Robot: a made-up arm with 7 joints. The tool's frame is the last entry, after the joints. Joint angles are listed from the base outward.
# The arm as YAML. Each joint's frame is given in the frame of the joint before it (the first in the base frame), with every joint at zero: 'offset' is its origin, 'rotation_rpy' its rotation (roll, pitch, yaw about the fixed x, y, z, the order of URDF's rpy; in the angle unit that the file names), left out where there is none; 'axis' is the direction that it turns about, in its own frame. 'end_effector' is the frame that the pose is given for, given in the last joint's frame.
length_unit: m
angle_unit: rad
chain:
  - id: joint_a
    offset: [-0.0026, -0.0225, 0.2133]
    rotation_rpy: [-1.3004, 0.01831, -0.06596]
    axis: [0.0, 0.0, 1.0]
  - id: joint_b
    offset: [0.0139, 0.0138, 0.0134]
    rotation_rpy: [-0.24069, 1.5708, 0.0]
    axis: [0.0, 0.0, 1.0]
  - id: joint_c
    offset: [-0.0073, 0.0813, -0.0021]
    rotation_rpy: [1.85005, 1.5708, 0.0]
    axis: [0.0, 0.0, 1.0]
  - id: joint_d
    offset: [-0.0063, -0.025, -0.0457]
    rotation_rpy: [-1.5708, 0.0, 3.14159]
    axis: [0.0, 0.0, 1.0]
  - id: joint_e
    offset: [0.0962, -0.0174, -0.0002]
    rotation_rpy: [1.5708, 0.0, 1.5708]
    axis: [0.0, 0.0, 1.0]
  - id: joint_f
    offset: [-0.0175, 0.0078, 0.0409]
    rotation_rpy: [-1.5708, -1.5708, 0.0]
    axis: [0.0, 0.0, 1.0]
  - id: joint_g
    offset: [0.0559, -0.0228, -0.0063]
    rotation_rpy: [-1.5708, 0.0, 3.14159]
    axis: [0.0, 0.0, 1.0]
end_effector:
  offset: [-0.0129, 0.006, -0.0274]
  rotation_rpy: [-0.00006, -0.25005, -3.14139]
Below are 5 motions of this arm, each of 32 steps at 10 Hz.
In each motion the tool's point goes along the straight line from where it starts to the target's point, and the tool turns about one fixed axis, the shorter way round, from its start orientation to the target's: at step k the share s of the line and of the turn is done. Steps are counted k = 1, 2, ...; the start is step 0. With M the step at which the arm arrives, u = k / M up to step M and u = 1 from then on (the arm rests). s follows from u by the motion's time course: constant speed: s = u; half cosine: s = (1 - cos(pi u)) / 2; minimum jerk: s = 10 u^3 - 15 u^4 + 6 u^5.
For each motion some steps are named. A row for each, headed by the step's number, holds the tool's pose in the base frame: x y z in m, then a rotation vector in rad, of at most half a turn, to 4 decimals.
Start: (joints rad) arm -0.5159 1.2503 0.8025 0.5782 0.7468 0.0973 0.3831
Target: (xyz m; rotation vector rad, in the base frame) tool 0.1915 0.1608 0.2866 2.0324 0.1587 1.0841
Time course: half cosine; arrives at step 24
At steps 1, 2, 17, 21, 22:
1: 0.1400 0.2376 0.3409 1.6411 -0.2513 1.2649
2: 0.1407 0.2366 0.3402 1.6465 -0.2463 1.2630
17: 0.1814 0.1759 0.2973 1.9600 0.0751 1.1255
21: 0.1895 0.1637 0.2887 2.0185 0.1423 1.0924
22: 0.1906 0.1621 0.2875 2.0262 0.1514 1.0878

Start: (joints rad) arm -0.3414 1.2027 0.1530 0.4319 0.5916 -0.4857 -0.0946
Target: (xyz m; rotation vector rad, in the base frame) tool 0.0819 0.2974 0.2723 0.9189 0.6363 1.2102
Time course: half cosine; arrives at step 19
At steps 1, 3, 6, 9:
1: 0.2349 0.1407 0.2192 1.6953 -0.1736 -0.3853
3: 0.2267 0.1491 0.2220 1.6743 -0.1261 -0.2923
6: 0.2011 0.1753 0.2309 1.5929 0.0194 -0.0073
9: 0.1653 0.2120 0.2433 1.4402 0.2158 0.3785

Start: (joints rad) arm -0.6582 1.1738 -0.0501 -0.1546 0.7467 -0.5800 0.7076
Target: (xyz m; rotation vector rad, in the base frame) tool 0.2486 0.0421 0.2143 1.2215 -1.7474 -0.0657
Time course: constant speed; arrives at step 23
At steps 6, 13, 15, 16, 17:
6: 0.2108 0.0056 0.2667 1.4167 -1.7622 -0.1455
13: 0.2264 0.0206 0.2451 1.3362 -1.7574 -0.1122
15: 0.2308 0.0249 0.2390 1.3132 -1.7557 -0.1028
16: 0.2330 0.0271 0.2359 1.3017 -1.7548 -0.0981
17: 0.2353 0.0292 0.2328 1.2902 -1.7539 -0.0935

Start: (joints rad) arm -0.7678 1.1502 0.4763 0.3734 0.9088 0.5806 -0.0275
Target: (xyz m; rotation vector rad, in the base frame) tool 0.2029 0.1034 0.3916 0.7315 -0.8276 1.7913
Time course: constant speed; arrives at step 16
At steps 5, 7, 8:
5: 0.1753 0.1688 0.3567 1.2927 -0.1910 1.3690
7: 0.1803 0.1569 0.3630 1.2036 -0.3077 1.4581
8: 0.1828 0.1509 0.3662 1.1568 -0.3660 1.5007

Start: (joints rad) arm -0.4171 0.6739 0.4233 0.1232 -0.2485 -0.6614 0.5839
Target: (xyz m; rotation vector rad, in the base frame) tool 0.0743 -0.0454 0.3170 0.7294 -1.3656 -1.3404
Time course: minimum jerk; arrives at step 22
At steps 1, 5, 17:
1: 0.1977 0.1383 0.2718 0.2783 -1.2457 0.7525
5: 0.1878 0.1236 0.2754 0.3251 -1.2908 0.5927
17: 0.0843 -0.0305 0.3133 0.7050 -1.3943 -1.1657

